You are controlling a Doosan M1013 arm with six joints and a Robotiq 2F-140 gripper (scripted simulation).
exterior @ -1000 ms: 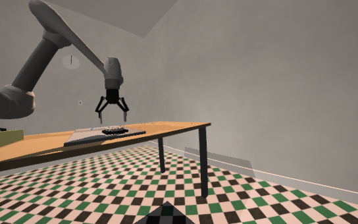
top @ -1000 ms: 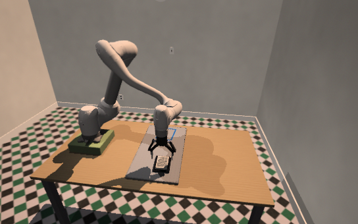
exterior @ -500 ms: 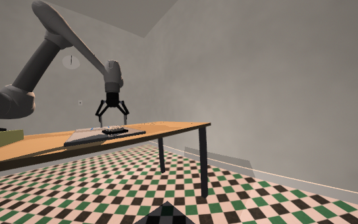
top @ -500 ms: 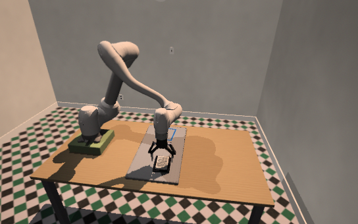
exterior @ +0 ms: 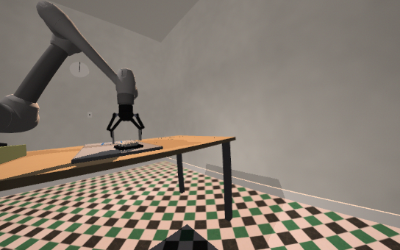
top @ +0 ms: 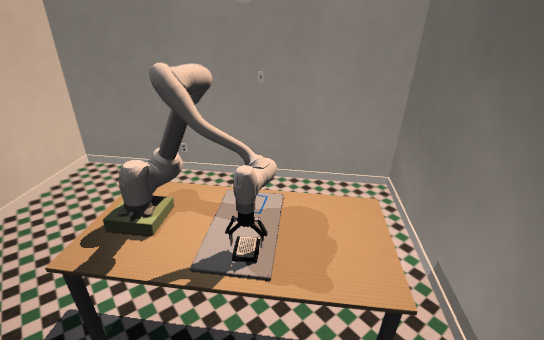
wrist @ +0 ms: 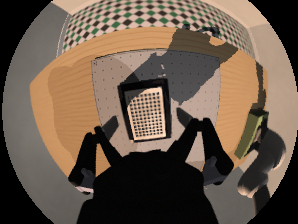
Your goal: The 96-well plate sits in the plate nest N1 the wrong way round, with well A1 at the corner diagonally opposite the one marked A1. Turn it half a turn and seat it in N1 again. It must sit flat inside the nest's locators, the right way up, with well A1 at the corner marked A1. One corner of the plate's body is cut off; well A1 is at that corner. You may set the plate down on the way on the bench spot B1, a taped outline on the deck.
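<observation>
Right now my hand is 2 cm above the white 96-well plate. Round my hand: black plate nest N1: 3 cm below.
</observation>
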